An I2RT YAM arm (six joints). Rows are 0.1 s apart.
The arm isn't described. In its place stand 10 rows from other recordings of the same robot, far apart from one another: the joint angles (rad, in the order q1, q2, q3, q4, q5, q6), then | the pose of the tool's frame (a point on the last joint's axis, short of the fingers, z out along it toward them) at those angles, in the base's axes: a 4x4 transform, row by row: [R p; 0 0 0 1], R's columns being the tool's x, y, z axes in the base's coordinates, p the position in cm.
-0.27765 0.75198 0.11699 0.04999 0.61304 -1.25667 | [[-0.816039 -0.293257 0.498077 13.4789], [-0.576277 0.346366 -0.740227 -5.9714], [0.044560 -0.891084 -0.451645 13.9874], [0 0 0 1]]
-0.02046 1.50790 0.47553 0.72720 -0.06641 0.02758 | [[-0.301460 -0.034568 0.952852 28.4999], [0.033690 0.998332 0.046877 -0.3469], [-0.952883 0.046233 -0.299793 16.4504], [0 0 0 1]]
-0.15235 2.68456 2.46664 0.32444 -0.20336 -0.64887 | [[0.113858 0.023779 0.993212 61.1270], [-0.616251 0.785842 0.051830 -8.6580], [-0.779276 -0.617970 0.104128 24.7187], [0 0 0 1]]
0.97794 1.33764 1.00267 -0.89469 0.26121 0.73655 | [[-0.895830 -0.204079 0.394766 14.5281], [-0.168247 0.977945 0.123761 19.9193], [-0.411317 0.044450 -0.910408 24.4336], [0 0 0 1]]
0.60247 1.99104 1.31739 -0.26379 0.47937 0.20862 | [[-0.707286 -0.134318 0.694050 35.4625], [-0.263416 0.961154 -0.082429 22.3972], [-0.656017 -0.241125 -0.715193 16.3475], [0 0 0 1]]
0.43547 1.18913 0.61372 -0.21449 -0.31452 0.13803 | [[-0.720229 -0.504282 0.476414 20.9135], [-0.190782 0.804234 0.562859 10.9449], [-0.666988 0.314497 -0.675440 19.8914], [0 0 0 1]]
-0.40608 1.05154 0.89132 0.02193 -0.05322 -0.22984 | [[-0.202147 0.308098 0.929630 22.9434], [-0.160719 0.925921 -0.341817 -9.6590], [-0.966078 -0.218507 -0.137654 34.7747], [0 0 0 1]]
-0.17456 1.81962 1.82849 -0.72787 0.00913 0.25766 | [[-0.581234 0.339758 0.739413 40.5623], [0.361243 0.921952 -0.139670 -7.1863], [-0.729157 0.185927 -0.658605 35.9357], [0 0 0 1]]
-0.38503 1.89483 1.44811 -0.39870 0.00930 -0.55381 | [[-0.790345 -0.040421 0.611327 39.2502], [-0.247161 0.934056 -0.257779 -15.9421], [-0.560594 -0.354830 -0.748217 23.0026], [0 0 0 1]]
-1.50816 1.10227 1.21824 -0.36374 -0.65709 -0.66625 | [[-0.477549 0.582600 0.657665 3.6491], [-0.203476 0.654848 -0.727854 -23.4437], [-0.854719 -0.481405 -0.194177 41.1937], [0 0 0 1]]
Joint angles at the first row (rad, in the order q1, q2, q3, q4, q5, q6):
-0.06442 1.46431 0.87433 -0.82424 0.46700 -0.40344
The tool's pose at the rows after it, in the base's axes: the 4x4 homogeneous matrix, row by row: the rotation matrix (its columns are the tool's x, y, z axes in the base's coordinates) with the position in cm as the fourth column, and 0 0 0 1 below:
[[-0.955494 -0.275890 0.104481 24.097], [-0.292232 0.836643 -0.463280 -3.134], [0.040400 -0.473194 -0.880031 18.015], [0 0 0 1]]
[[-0.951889 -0.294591 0.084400 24.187], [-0.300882 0.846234 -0.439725 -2.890], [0.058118 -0.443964 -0.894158 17.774], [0 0 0 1]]
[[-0.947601 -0.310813 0.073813 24.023], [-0.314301 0.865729 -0.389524 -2.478], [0.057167 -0.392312 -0.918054 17.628], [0 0 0 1]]
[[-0.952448 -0.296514 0.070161 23.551], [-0.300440 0.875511 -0.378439 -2.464], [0.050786 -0.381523 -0.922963 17.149], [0 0 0 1]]
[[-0.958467 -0.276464 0.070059 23.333], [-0.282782 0.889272 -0.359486 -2.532], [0.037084 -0.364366 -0.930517 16.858], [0 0 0 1]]
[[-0.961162 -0.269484 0.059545 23.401], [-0.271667 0.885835 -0.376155 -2.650], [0.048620 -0.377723 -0.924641 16.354], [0 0 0 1]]
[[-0.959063 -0.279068 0.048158 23.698], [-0.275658 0.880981 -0.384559 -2.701], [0.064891 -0.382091 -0.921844 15.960], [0 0 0 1]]
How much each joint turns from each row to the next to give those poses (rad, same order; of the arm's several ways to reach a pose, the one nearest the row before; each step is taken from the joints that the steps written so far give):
0.00192 -0.00165 -0.02227 0.01428 0.00633 -0.00234
0.00710 0.01706 0.00828 -0.02057 -0.02398 0.00293
0.00950 0.00146 -0.00055 -0.01942 -0.05335 0.00501
-0.00199 -0.00941 -0.02806 0.01447 -0.01198 0.01576
-0.00631 -0.00402 -0.01497 0.01149 -0.02093 0.01638
-0.00227 0.01617 -0.00815 0.01554 0.01828 0.00740
-0.00009 0.02411 0.00457 0.00809 0.00975 -0.00605

